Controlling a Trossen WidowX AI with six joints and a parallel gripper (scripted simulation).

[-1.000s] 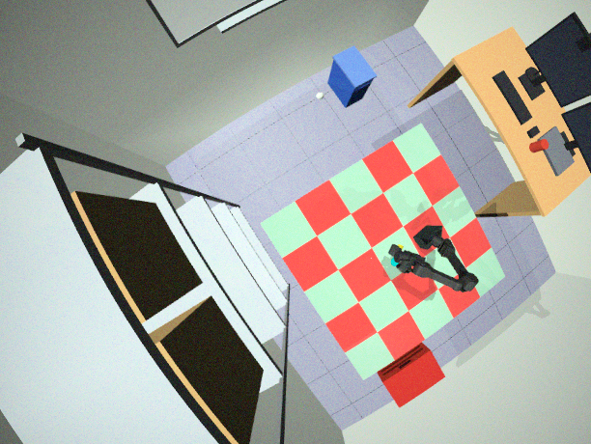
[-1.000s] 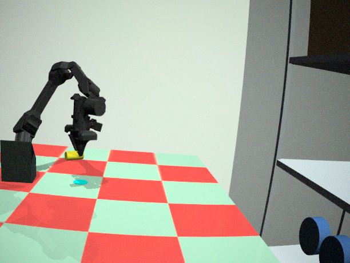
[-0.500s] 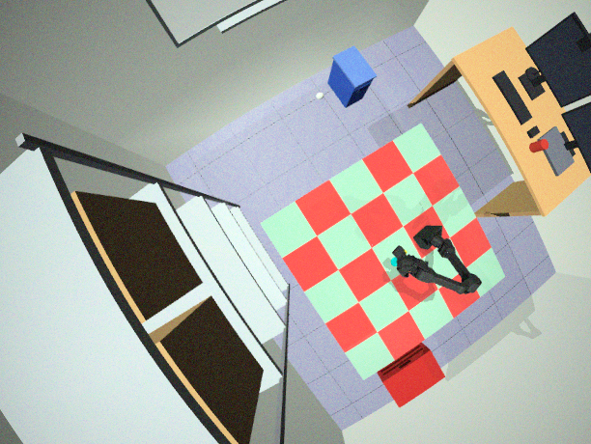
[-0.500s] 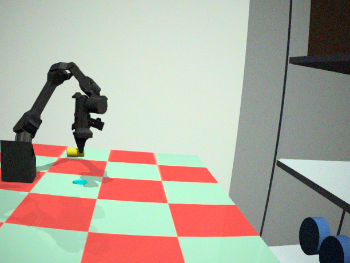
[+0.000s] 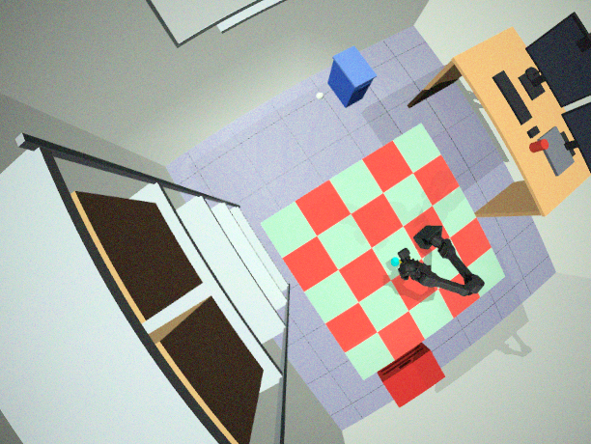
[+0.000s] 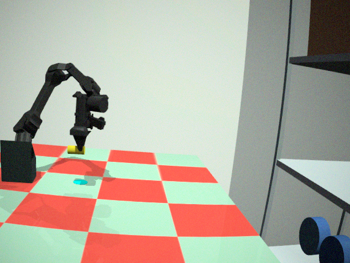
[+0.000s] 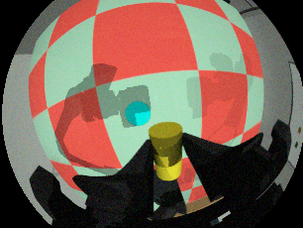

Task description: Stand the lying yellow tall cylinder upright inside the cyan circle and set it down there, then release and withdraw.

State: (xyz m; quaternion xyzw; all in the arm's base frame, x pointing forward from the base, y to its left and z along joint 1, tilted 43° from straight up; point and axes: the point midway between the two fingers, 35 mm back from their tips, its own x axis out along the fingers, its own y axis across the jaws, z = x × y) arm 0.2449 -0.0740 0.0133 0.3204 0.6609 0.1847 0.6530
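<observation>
My gripper tip is 40 mm to the right of the cyan circle and 140 mm above it. The rest, counted from my gripper tip: yellow tall cylinder (20 mm behind).
</observation>
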